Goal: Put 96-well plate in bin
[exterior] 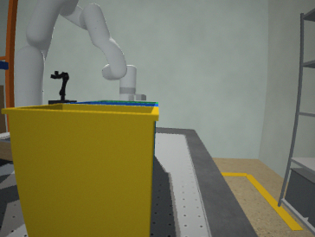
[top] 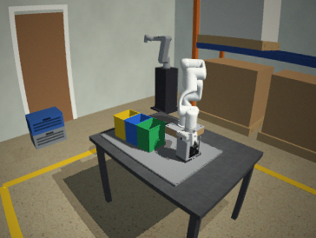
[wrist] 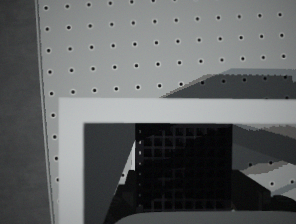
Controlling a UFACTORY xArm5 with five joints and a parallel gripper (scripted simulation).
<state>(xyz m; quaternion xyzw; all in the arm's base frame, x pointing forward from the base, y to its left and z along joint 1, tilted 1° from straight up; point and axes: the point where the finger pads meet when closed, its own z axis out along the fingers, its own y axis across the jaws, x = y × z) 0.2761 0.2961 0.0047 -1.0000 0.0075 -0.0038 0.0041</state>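
My gripper is now 10 mm above the black 96-well plate. From my hand the other things lie so: green bin 280 mm to the right, 100 mm ahead, 40 mm above; yellow bin 540 mm to the right, 140 mm ahead, 40 mm above; blue bin 410 mm to the right, 120 mm ahead, 40 mm above.
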